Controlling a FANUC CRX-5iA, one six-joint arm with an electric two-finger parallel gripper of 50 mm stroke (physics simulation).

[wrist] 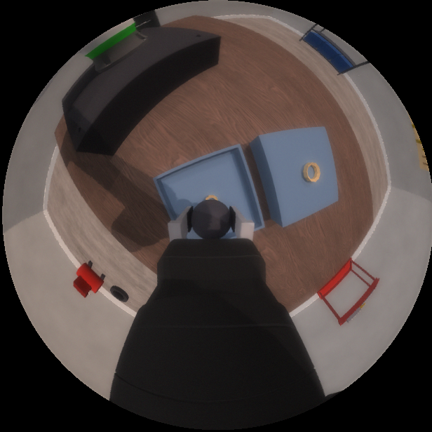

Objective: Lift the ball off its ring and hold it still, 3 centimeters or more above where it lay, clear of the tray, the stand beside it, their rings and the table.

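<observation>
A dark grey ball (211, 220) is between the two fingertips of my gripper (211, 213), which is shut on it. The ball is held above the blue tray (251, 187), over its near part. Part of a tan ring (212, 198) shows in the tray just beyond the ball, and the ball hides the rest of it. The ring and the tray floor look lower than the ball, with a gap between; the exact height cannot be read from this view. The blue stand (295, 150) is to the right of the tray, with another tan ring (311, 172) on its top.
A long black block (165, 75) stands on the brown wooden table (250, 90) at the upper left. A narrow strip of table separates tray and stand. Beyond the table are a green item (112, 41), a blue item (329, 51), a red frame (336, 280) and a red object (90, 278).
</observation>
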